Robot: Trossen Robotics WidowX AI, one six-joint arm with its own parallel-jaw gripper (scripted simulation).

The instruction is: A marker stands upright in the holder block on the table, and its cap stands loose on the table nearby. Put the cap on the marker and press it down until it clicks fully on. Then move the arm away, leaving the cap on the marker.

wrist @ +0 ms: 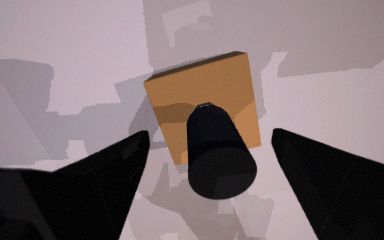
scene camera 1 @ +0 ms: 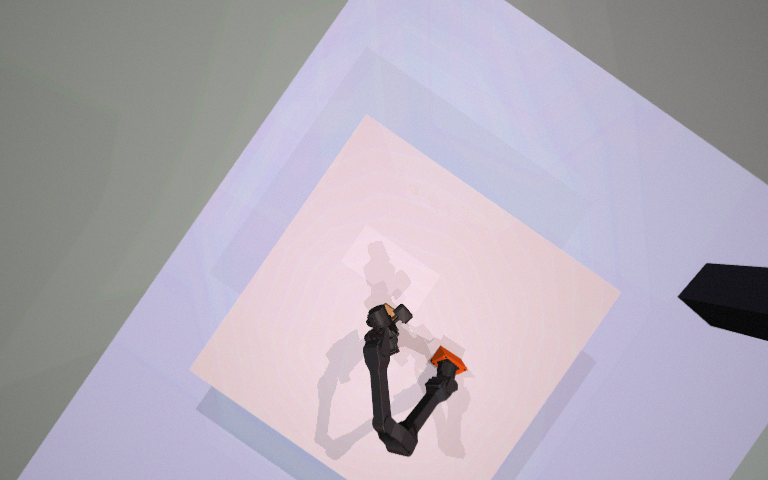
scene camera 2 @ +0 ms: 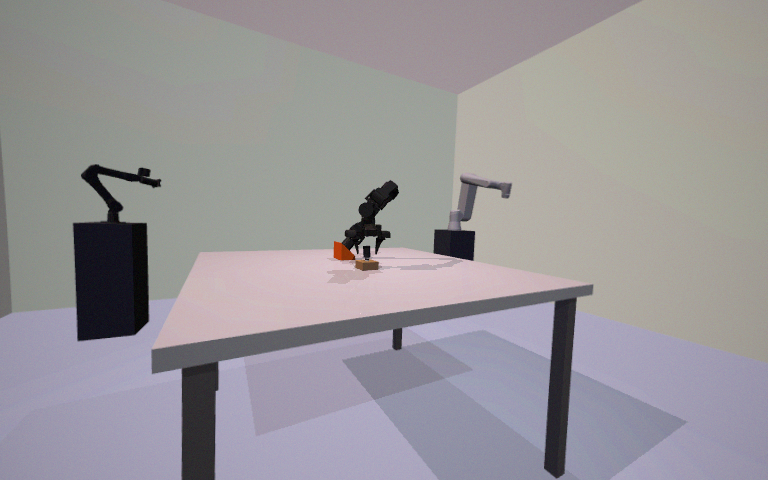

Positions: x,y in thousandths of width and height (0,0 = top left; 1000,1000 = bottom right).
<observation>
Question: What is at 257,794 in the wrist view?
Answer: The gripper.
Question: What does the gripper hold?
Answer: Nothing.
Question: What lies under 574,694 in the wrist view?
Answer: A marker cap.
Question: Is the gripper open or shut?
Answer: Open.
</observation>
